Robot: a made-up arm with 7 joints.
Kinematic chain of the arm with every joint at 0, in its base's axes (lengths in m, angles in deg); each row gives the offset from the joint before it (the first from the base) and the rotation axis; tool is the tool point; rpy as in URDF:
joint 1: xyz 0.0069 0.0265 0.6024 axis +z
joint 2: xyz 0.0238 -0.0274 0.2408 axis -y
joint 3: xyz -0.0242 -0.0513 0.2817 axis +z
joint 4: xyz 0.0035 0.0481 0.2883 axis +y
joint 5: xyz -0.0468 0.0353 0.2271 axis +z
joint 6: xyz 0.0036 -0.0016 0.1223 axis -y
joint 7: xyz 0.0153 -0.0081 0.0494 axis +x
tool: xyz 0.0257 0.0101 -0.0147 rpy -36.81 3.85 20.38
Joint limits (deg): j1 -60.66..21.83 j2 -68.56..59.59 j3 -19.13..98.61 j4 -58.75..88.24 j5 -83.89..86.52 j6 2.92..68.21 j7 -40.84..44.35
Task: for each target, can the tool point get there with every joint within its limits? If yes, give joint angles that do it. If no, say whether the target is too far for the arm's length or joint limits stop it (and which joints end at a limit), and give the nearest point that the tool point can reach.
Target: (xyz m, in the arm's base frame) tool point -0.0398 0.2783 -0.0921
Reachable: no: joint limits stop it (at a limit: joint 1, joint 2, joint 4, joint 6, joint 7) | nearest point 0.6353 0.3449 0.7213 | short by 1.059 m
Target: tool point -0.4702 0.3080 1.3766
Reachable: yes | joints 4.85 40.31 76.00 76.40 34.08 45.55 35.23
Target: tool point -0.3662 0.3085 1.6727
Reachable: yes | joints -29.14 29.98 45.78 22.73 -21.61 55.33 12.48
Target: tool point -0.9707 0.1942 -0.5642
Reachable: no: too far | nearest point -0.7917 0.1635 0.8503 | short by 1.426 m
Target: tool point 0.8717 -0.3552 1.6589
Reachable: no: too far | nearest point 0.7115 -0.2845 1.5038 | short by 0.234 m
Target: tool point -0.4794 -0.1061 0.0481
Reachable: no: joint limits stop it (at a limit: joint 2, joint 4, joint 6, joint 7) | nearest point -0.7721 -0.1859 0.8506 | short by 0.858 m
